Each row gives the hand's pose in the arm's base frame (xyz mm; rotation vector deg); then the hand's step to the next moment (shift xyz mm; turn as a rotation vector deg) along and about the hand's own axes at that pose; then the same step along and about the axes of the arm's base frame.
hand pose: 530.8 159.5 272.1 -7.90 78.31 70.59
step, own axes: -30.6 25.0 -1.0 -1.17 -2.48 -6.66
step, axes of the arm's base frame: -10.4 -7.6 37.4 -2.25 -6.39 -2.44
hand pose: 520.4 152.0 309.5 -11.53 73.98 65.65
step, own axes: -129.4 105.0 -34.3 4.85 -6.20 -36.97
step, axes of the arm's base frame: -81.4 -44.5 142.6 -19.87 -25.64 -19.41
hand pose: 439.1 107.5 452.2 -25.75 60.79 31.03
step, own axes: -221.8 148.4 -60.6 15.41 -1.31 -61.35
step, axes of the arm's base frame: -217.6 36.6 161.8 -35.69 -34.04 -39.63
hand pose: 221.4 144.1 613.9 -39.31 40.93 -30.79
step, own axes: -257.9 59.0 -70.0 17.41 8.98 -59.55
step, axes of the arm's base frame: -204.6 180.3 23.2 -30.91 -27.89 -46.87
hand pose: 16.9 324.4 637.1 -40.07 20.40 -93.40
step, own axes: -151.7 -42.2 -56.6 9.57 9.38 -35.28
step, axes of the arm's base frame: -60.4 146.2 -54.6 -15.10 -16.56 -30.36
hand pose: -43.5 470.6 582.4 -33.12 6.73 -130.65
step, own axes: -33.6 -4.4 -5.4 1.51 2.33 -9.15
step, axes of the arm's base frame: 15.0 26.3 -16.1 -3.40 -3.54 -8.21
